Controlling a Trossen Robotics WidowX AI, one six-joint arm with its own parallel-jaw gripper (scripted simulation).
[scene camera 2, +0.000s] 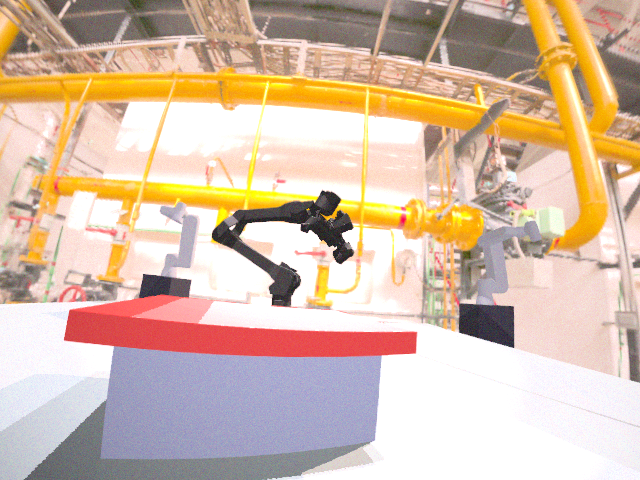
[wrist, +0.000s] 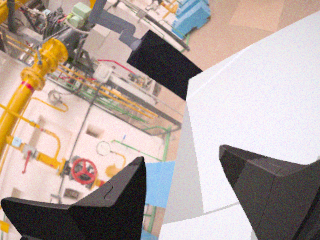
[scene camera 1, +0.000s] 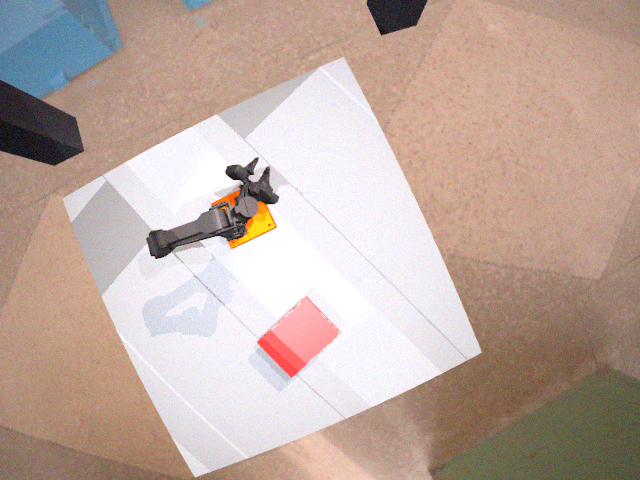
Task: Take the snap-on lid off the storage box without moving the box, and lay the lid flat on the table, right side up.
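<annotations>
My gripper in scene camera 2 (349, 251), red lid there too. Scene camera 1: my gripper, red lid. Wrist view: my gripper; in the wrist view the red lid is out of frame. On my gripper, (wrist: 271, 191) and (scene camera 1: 264, 181) the same spot. On the red lid, (scene camera 1: 304, 332) and (scene camera 2: 286, 314) the same spot.
</annotations>
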